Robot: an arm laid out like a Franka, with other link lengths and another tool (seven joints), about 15 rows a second.
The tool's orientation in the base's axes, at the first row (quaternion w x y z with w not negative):
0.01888 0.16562 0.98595 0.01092
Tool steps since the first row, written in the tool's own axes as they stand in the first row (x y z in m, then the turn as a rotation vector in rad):
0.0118 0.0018 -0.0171 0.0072 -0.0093 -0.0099
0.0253 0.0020 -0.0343 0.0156 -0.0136 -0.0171
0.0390 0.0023 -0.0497 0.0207 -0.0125 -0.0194
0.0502 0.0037 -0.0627 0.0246 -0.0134 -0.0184
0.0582 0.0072 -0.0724 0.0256 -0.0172 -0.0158
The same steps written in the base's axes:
-0.0113 0.0053 0.0167 -0.0102 -0.0066 0.0094
-0.0246 0.0096 0.0335 -0.0199 -0.0080 0.0162
-0.0381 0.0142 0.0484 -0.0244 -0.0053 0.0183
-0.0488 0.0190 0.0611 -0.0284 -0.0049 0.0172
-0.0556 0.0247 0.0706 -0.0304 -0.0081 0.0144

